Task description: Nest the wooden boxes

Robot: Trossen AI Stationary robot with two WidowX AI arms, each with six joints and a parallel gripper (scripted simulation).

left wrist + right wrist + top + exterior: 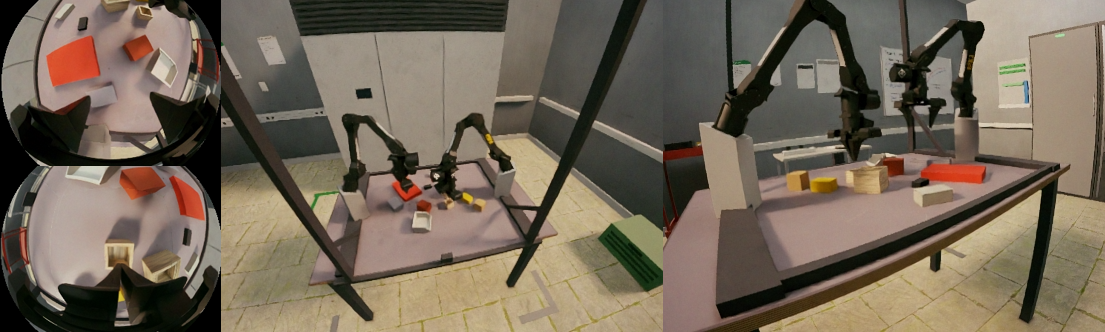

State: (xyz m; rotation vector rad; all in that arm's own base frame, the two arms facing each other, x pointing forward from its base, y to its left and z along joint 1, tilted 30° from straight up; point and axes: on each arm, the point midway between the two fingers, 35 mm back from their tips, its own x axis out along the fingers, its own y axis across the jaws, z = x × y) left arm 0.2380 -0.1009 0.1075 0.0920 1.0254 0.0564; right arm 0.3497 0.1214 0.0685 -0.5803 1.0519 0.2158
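My right hand is 90 mm above the small open wooden box. From my right hand the other things lie so: orange block: 150 mm to the left, 80 mm below; then pale block: 300 mm ahead, 40 mm to the left, 90 mm below; then small black block: 190 mm ahead, 100 mm to the left, 90 mm below.
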